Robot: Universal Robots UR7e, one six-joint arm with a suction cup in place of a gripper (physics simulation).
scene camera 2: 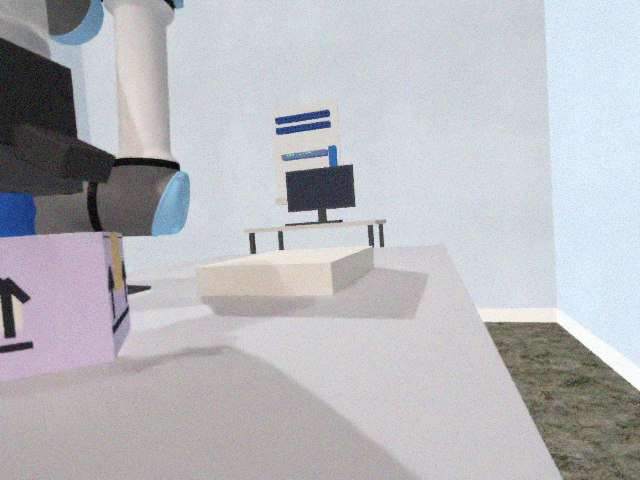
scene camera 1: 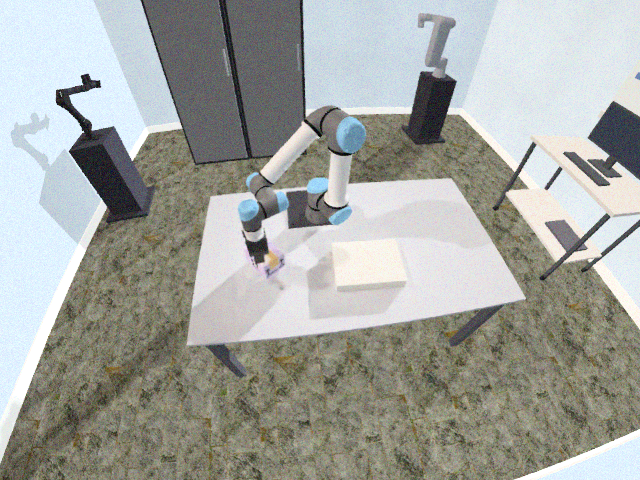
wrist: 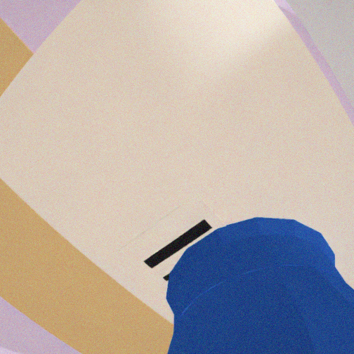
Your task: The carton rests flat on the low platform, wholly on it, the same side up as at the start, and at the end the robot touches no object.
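Seen in the pictures: hand, its tool point: (scene camera 2: 10, 255); arm's base, origin of its link: (scene camera 1: 319, 213).
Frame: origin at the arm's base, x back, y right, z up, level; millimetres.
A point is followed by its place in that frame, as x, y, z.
Observation:
The carton (scene camera 1: 272, 259) {-330, 281, 102} (scene camera 2: 62, 294) {-343, 339, 59} (wrist: 125, 125) is pale purple with tan tape and a cream label on top. It is upright at the left part of the table, and its black arrows point up in scene camera 2. Its underside appears slightly above the table, with a shadow beneath. My gripper (scene camera 1: 262, 261) {-292, 331, 89} (scene camera 2: 16, 214) (wrist: 255, 270) is a blue suction cup pressed on the carton's top and holding it. The contact rim is partly hidden. The low platform (scene camera 1: 369, 262) {-395, -153, 38} (scene camera 2: 266, 280) {-376, 10, 14} is a cream slab to the right of the carton, apart from it, with nothing on it.
The grey table (scene camera 1: 434, 217) {-151, -645, -9} (scene camera 2: 310, 372) {-513, 308, -9} carries the platform and the arm's base. A dark cabinet (scene camera 1: 268, 77) stands behind. Two pedestals (scene camera 1: 116, 173) (scene camera 1: 433, 105) bear other arms. A desk (scene camera 1: 594, 175) with a monitor (scene camera 1: 620, 136) (scene camera 2: 320, 187) stands at the right.

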